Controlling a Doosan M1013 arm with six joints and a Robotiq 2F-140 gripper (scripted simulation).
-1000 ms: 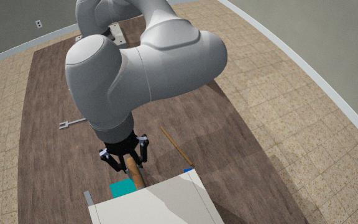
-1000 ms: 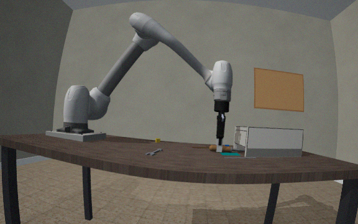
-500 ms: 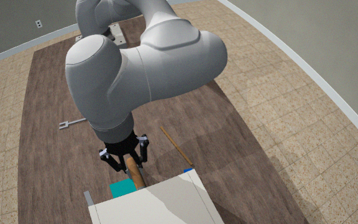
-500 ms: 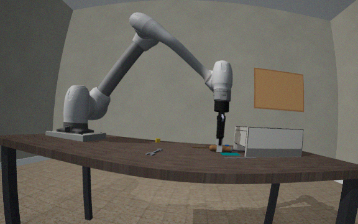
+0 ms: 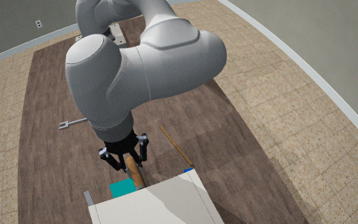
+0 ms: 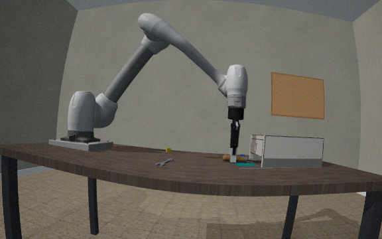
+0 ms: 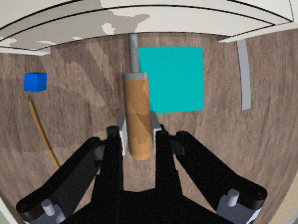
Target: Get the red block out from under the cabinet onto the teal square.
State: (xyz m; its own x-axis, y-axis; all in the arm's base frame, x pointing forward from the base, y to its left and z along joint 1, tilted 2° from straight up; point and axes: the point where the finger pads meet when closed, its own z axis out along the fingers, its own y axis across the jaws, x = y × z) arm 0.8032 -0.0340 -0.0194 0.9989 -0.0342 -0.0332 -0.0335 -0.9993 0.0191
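The teal square is 50 mm ahead of my hand, 50 mm to the right of it and 40 mm below it. From my hand the other things lie so: hook tool (130 mm ahead, 40 mm to the right, 20 mm below); blue block (80 mm ahead, 140 mm to the left, 20 mm below); thin wooden stick (40 mm behind, 150 mm to the left, 30 mm below).
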